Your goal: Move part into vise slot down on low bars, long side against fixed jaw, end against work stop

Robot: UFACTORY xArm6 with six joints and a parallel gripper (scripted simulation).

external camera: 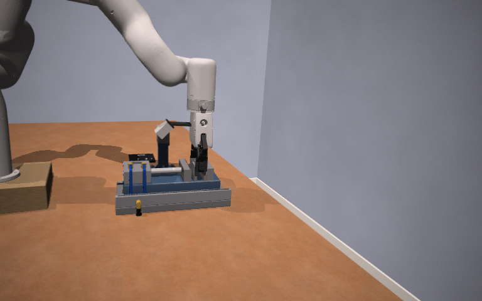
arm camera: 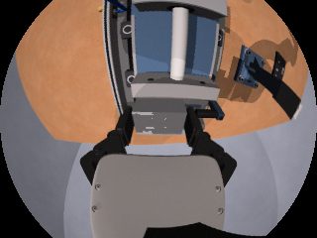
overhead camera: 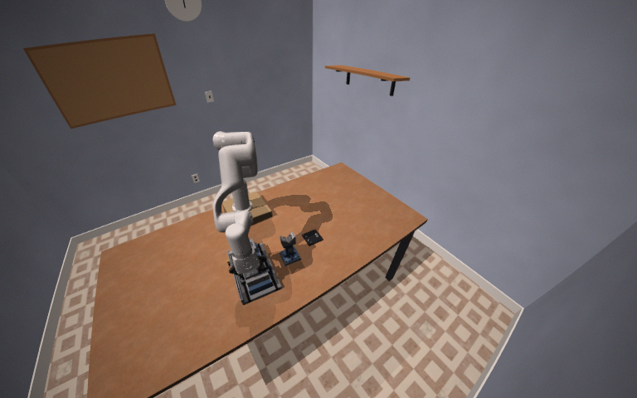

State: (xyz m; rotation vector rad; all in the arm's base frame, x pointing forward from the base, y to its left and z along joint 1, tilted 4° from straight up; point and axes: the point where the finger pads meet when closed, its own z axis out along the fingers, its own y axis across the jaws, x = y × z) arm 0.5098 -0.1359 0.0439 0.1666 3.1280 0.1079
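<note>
The part is 2 cm below my hand. Also, from my hand: moving jaw (3 cm below, 3 cm behind, 2 cm to the left); black work stop (7 cm to the left, 2 cm below); fixed jaw (3 cm below, 3 cm ahead, 2 cm to the left).
</note>
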